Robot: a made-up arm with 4 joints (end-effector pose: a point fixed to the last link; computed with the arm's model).
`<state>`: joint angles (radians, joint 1 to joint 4).
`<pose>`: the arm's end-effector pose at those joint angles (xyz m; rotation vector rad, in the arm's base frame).
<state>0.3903 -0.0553 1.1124 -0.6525</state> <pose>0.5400 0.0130 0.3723 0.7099 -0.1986 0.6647</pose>
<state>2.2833 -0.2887 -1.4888 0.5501</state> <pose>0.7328 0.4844 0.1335 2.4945 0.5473 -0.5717</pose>
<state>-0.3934 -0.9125 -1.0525 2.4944</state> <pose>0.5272 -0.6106 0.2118 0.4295 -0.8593 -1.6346</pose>
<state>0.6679 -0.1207 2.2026 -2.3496</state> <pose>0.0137 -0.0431 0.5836 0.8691 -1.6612 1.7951</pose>
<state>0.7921 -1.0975 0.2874 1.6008</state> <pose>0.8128 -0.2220 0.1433 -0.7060 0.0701 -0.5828</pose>
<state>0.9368 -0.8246 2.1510 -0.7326</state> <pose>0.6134 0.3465 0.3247 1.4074 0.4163 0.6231</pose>
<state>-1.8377 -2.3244 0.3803 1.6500</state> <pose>0.5021 0.0142 0.5894 1.5852 -0.3522 0.7683</pose>
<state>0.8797 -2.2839 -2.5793 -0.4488</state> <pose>0.2437 0.5250 -0.2592 1.5459 1.6083 -1.5973</pose>
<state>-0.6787 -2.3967 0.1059 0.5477</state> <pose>0.1206 0.4845 0.4460 0.4824 -0.5073 1.8092</pose>
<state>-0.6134 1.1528 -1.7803 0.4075</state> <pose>-0.0167 -0.7328 -0.0411 -1.2634 0.9183 -0.7661</pose>
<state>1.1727 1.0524 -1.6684 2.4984</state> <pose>-0.2637 0.3880 0.4016 0.9699 1.9346 0.6932</pose>
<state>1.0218 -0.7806 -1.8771 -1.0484</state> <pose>0.7008 -0.2009 0.2410 2.6189 -0.9678 -1.0663</pose>
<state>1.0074 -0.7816 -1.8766 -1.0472</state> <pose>0.7012 -0.2027 0.2373 2.6308 -0.9616 -1.0790</pose>
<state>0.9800 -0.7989 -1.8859 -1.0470</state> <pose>0.7059 -0.2006 0.2262 2.6416 -0.9318 -1.1049</pose>
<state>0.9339 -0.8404 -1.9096 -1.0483</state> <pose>0.7164 -0.1913 0.2046 2.6510 -0.8652 -1.1477</pose>
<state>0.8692 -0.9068 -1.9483 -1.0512</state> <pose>0.7316 -0.1717 0.1735 2.6598 -0.7568 -1.2020</pose>
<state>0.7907 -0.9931 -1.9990 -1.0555</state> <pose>0.7484 -0.1393 0.1376 2.6691 -0.6102 -1.2565</pose>
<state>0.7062 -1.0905 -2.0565 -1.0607</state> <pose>0.7629 -0.0951 0.1032 2.6794 -0.4377 -1.2990</pose>
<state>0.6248 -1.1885 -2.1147 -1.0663</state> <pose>0.7722 -0.0438 0.0762 2.6896 -0.2585 -1.3222</pose>
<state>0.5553 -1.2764 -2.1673 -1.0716</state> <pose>0.7758 0.0066 0.0590 2.6977 -0.0949 -1.3262</pose>
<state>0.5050 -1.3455 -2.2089 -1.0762</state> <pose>0.7754 0.0482 0.0503 2.7014 0.0331 -1.3179</pose>
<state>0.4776 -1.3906 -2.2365 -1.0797</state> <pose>0.7735 0.0758 0.0466 2.6996 0.1132 -1.3059</pose>
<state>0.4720 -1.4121 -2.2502 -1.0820</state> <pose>0.7723 0.0887 0.0450 2.6926 0.1458 -1.2962</pose>
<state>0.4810 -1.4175 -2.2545 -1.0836</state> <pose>0.7720 0.0912 0.0439 2.6821 0.1457 -1.2895</pose>
